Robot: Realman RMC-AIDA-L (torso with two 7-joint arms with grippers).
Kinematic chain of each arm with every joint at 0, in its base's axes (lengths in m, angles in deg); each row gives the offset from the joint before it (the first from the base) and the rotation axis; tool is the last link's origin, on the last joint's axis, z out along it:
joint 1: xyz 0 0 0.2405 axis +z
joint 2: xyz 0 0 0 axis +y
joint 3: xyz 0 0 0.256 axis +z
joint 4: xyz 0 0 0 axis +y
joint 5: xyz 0 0 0.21 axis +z
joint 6: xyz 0 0 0 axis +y
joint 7: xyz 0 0 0.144 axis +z
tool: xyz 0 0 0
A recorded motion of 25 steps. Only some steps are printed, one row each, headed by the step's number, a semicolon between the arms.
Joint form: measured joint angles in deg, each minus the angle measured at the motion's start. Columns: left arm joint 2, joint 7, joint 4, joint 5, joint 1, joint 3, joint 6; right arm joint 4, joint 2, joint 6, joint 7, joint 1, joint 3, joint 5.
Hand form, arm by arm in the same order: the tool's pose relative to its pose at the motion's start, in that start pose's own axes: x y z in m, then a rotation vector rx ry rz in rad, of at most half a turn. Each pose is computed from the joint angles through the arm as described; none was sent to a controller.
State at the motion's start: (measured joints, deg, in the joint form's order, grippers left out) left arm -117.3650 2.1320 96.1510 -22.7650 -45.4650 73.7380 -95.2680; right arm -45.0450 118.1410 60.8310 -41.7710 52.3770 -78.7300 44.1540
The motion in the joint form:
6: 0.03 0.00 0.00 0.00 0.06 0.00 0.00; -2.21 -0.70 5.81 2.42 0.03 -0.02 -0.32
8: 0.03 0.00 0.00 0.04 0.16 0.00 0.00; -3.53 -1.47 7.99 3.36 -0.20 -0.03 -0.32
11: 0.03 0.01 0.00 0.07 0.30 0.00 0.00; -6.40 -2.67 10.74 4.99 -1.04 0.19 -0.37
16: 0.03 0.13 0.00 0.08 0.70 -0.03 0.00; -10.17 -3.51 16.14 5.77 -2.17 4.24 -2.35
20: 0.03 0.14 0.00 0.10 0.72 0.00 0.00; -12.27 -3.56 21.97 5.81 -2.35 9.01 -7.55
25: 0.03 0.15 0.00 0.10 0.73 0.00 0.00; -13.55 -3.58 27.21 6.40 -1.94 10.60 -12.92
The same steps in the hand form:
6: -0.0003 -0.0004 0.0000 0.0007 -0.0006 -0.0007; 0.0016 0.0049 -0.0088 -0.0409 0.0521 0.0150
8: -0.0008 -0.0009 0.0002 0.0018 -0.0017 -0.0021; 0.0020 0.0029 -0.0155 -0.0458 0.0672 0.0206
11: -0.0016 -0.0015 0.0005 0.0028 -0.0032 -0.0038; 0.0018 -0.0020 -0.0277 -0.0413 0.0738 0.0332
16: -0.0037 -0.0032 0.0011 0.0044 -0.0074 -0.0074; 0.0050 -0.0119 -0.0479 -0.0377 0.0834 0.0647
20: -0.0038 -0.0032 0.0012 0.0048 -0.0079 -0.0071; 0.0147 -0.0222 -0.0636 -0.0154 0.1387 0.0885
25: -0.0039 -0.0033 0.0012 0.0049 -0.0080 -0.0070; 0.0247 -0.0263 -0.0732 0.0117 0.2318 0.0903

